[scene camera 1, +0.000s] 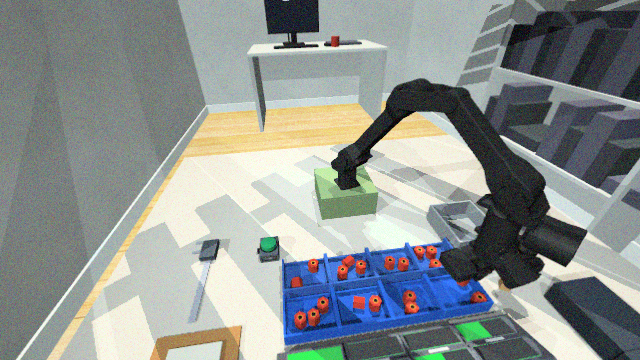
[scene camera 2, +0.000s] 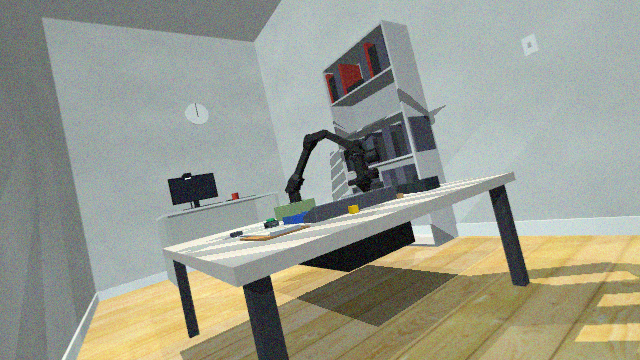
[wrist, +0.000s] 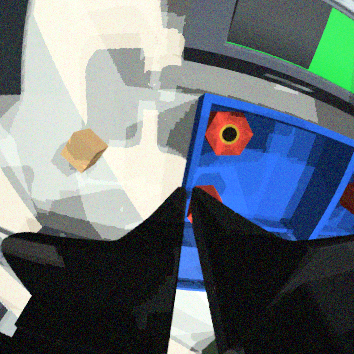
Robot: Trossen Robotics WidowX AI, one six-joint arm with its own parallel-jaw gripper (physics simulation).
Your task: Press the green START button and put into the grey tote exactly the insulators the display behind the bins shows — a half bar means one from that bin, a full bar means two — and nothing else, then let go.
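Frame: origin at the arm's base, x left, y back, z up, level; millimetres.
Seen in the pictures: gripper, between the fingertips: (scene camera 1: 476,279) (wrist: 187,194); arm's base, origin of its link: (scene camera 1: 346,182) (scene camera 2: 296,202).
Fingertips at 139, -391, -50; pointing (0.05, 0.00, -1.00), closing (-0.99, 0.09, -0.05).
Offsets run from my fingertips to a thing's top centre, as dx, dy, dz. "pt": to the spot under its first point.
My gripper (scene camera 1: 464,275) (scene camera 2: 366,189) (wrist: 187,194) is shut, nothing visible between its fingertips, above the right end of the blue bins {-371, +65, +0} (scene camera 1: 320,334) (scene camera 2: 294,219) (wrist: 200,122). Below it, in the front right bin, one red insulator {-13, +20, -4} (scene camera 1: 462,283) (wrist: 207,192) is partly hidden by the fingers; another insulator {-23, -33, -4} (scene camera 1: 478,297) (wrist: 215,134) stands near the display side. The other bins hold several red insulators. The green START button {-418, +274, +7} (scene camera 1: 269,244) (scene camera 2: 270,220) is left of the bins. The display (scene camera 1: 375,346) (scene camera 2: 340,206) (wrist: 280,30) shows green bars, partly cut off. The grey tote {+109, +146, +20} (scene camera 1: 440,225) is partly hidden by the arm.
A green block (scene camera 1: 348,206) (scene camera 2: 295,208) is under the arm's base. A tan block {+72, -23, -14} (scene camera 1: 503,285) (wrist: 84,150) lies right of the bins, near a dark box {+159, -180, +22} (scene camera 1: 590,310). A caliper {-600, +263, -14} (scene camera 1: 209,250) and a clipboard {pt -529, +76, -28} (scene camera 1: 232,340) lie left; a yellow block {-348, -165, -6} (scene camera 2: 353,209) is behind the display.
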